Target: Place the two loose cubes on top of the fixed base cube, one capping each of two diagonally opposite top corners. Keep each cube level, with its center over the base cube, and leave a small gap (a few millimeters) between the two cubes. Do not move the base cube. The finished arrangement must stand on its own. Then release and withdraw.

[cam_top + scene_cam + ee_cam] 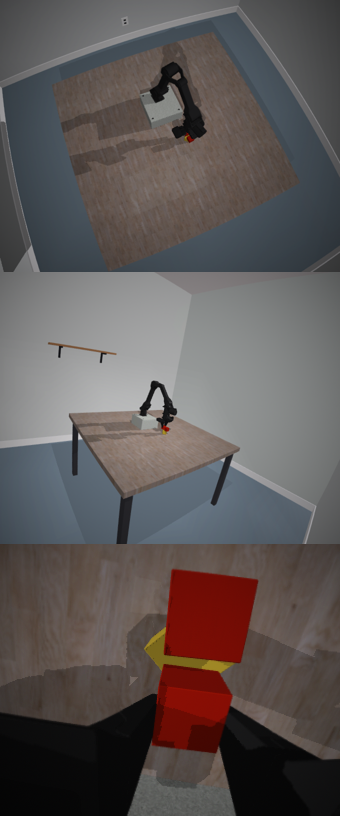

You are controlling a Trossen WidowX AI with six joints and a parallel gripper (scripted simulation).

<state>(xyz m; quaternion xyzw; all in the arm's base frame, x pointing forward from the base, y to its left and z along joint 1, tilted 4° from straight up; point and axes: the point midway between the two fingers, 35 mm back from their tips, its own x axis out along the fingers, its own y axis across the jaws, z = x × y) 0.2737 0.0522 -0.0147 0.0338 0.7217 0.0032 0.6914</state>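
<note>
Right now the yellow cube is 20 mm ahead of my gripper tip and 40 mm below it.
</note>
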